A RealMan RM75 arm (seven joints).
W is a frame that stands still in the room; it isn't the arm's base.
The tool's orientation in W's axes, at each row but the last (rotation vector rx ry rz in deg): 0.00, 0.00, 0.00; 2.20, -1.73, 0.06; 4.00, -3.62, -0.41; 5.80, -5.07, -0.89; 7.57, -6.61, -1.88; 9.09, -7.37, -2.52; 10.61, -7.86, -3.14; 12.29, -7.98, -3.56; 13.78, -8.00, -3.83; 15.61, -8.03, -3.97; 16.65, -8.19, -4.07; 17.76, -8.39, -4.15; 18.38, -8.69, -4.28
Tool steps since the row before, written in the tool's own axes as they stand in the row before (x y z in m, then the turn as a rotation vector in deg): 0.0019, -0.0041, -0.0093, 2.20, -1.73, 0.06; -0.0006, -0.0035, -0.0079, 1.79, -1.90, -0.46; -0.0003, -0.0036, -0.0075, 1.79, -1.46, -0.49; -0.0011, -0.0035, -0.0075, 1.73, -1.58, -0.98; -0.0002, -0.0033, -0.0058, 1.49, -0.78, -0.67; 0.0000, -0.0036, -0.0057, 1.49, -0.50, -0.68; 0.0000, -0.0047, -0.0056, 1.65, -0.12, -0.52; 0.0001, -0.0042, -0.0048, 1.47, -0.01, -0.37; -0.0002, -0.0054, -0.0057, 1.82, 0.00, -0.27; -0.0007, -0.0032, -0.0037, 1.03, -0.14, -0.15; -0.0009, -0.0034, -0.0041, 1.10, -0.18, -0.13; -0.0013, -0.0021, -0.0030, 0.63, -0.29, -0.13; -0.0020, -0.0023, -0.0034, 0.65, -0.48, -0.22
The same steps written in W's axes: 0.0019, -0.0041, -0.0093, 2.20, -1.73, 0.06; -0.0004, -0.0032, -0.0080, 1.81, -1.88, -0.48; 0.0002, -0.0031, -0.0077, 1.81, -1.44, -0.48; -0.0005, -0.0027, -0.0079, 1.79, -1.51, -0.98; 0.0004, -0.0025, -0.0062, 1.54, -0.75, -0.60; 0.0006, -0.0027, -0.0062, 1.55, -0.47, -0.56; 0.0006, -0.0036, -0.0063, 1.70, -0.13, -0.31; 0.0006, -0.0031, -0.0055, 1.51, -0.05, -0.17; 0.0004, -0.0039, -0.0068, 1.84, -0.09, -0.02; -0.0003, -0.0020, -0.0045, 1.03, -0.18, -0.05; -0.0004, -0.0020, -0.0050, 1.10, -0.23, -0.03; -0.0009, -0.0010, -0.0036, 0.63, -0.30, -0.13; -0.0015, -0.0009, -0.0042, 0.65, -0.45, -0.27
